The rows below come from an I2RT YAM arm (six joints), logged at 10 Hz.
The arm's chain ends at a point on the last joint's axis. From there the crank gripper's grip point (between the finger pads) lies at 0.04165 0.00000 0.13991 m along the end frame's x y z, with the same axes.
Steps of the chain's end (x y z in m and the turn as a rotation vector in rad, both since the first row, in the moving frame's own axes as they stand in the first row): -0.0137 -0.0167 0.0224 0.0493 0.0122 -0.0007; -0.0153 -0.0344 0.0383 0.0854 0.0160 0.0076; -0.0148 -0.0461 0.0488 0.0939 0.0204 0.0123; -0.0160 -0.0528 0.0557 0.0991 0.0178 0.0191; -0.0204 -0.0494 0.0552 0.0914 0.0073 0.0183; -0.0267 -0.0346 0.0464 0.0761 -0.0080 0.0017; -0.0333 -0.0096 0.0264 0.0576 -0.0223 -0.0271
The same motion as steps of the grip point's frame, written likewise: -0.0120 -0.0236 0.0217 0.0493 0.0122 -0.0007; -0.0130 -0.0460 0.0371 0.0854 0.0160 0.0076; -0.0119 -0.0586 0.0473 0.0939 0.0204 0.0123; -0.0134 -0.0658 0.0543 0.0991 0.0178 0.0191; -0.0193 -0.0614 0.0543 0.0914 0.0073 0.0183; -0.0278 -0.0452 0.0463 0.0761 -0.0080 0.0017; -0.0366 -0.0188 0.0270 0.0576 -0.0223 -0.0271
